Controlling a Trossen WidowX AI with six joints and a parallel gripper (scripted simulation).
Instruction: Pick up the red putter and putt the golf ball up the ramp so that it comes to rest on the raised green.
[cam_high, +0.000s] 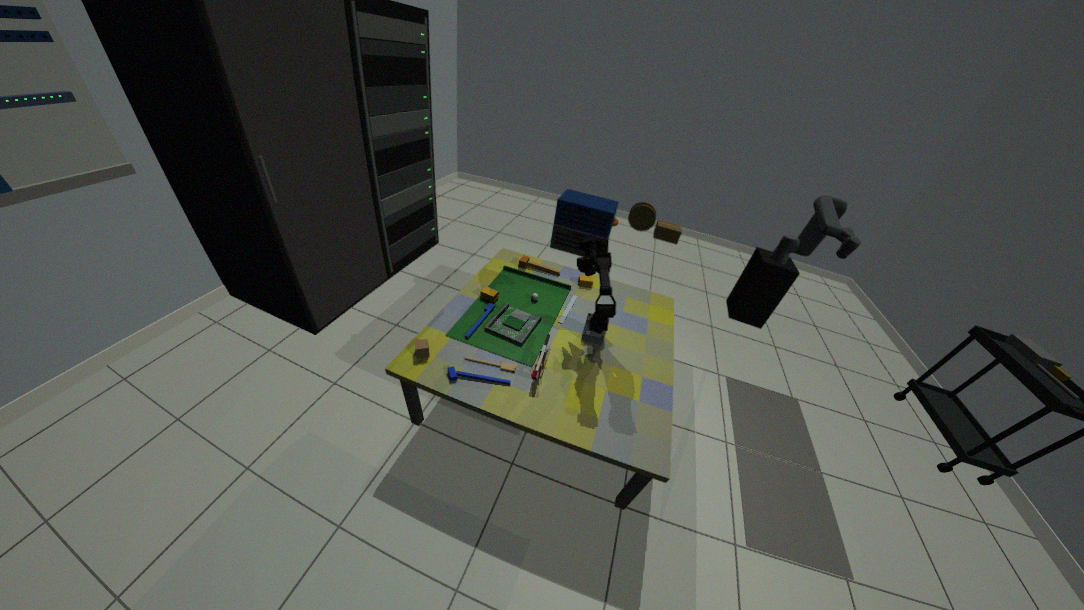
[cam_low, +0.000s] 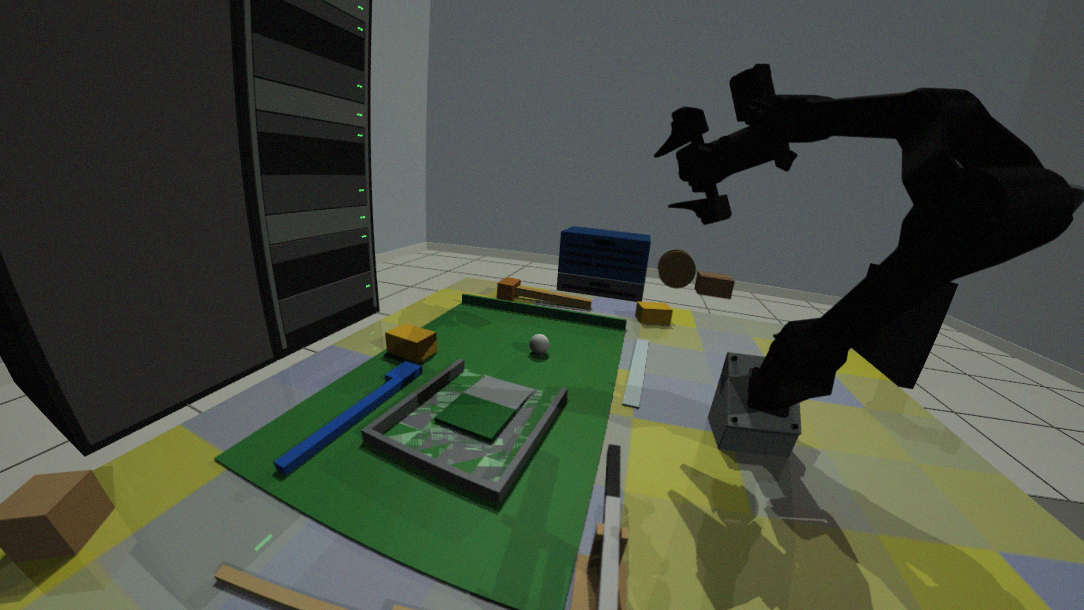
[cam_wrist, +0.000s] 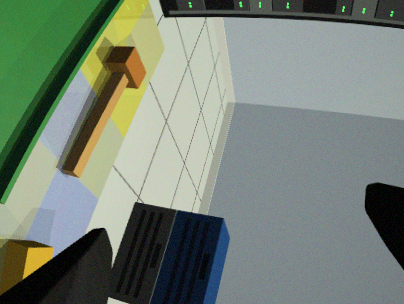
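My gripper tip is now 2 cm past the red putter, 47 cm to the right of it and 32 cm above it. Also, from my gripper tip: tan block 52 cm ahead, 68 cm to the left, 35 cm below; white golf ball 20 cm ahead, 1 cm to the left, 35 cm below.
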